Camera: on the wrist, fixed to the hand. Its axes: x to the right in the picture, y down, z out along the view.
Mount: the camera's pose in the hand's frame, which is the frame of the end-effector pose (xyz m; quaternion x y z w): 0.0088 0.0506 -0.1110 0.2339 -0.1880 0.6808 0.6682
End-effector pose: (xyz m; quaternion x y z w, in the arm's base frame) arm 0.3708 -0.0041 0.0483 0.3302 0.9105 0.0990 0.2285
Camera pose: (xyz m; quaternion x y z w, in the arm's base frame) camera 0.3395 0.0369 0.1592 0.9125 0.3638 -0.0533 0.1792
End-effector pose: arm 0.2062 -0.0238 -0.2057 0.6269 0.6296 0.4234 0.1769
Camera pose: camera 0.1536 -0.0574 -0.1005 -0.9685 -0.0597 -0.1382 0.1983
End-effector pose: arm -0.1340 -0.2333 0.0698 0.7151 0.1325 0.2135 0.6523
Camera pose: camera -0.1839 -0.1377 0.1275 0.7607 -0.4710 0.4213 0.1482
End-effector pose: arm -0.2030 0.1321 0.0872 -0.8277 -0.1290 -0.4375 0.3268
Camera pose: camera -0.2436 0.0208 0.1174 -0.6467 0.3135 0.1159 0.6856
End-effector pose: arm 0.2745 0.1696 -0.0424 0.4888 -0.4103 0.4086 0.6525
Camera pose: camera 0.2452 0.2883 -0.0394 -0.2767 0.6340 -0.7213 0.0336
